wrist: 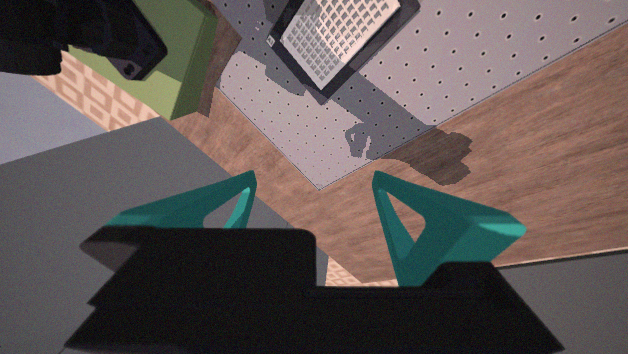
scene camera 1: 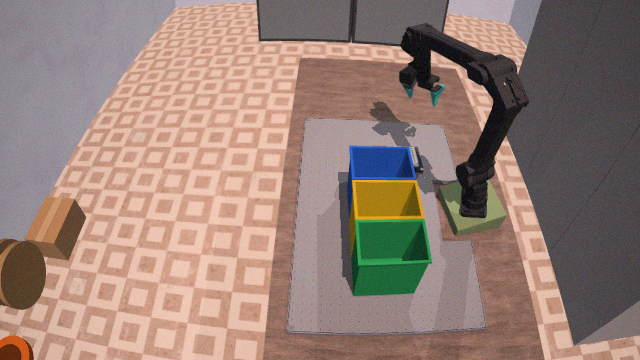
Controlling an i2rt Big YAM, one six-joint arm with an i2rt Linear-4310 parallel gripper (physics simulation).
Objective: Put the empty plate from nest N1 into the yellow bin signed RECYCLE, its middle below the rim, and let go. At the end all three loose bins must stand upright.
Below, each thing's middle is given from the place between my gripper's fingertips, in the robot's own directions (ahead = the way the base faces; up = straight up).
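From my hand: blue bin (scene camera 1: 366, 162), 31 cm to the left, 10 cm ahead, 11 cm below; yellow bin (scene camera 1: 372, 199), 44 cm to the left, 7 cm ahead, 11 cm below; green bin (scene camera 1: 389, 257), 57 cm to the left, 3 cm ahead, 11 cm below.
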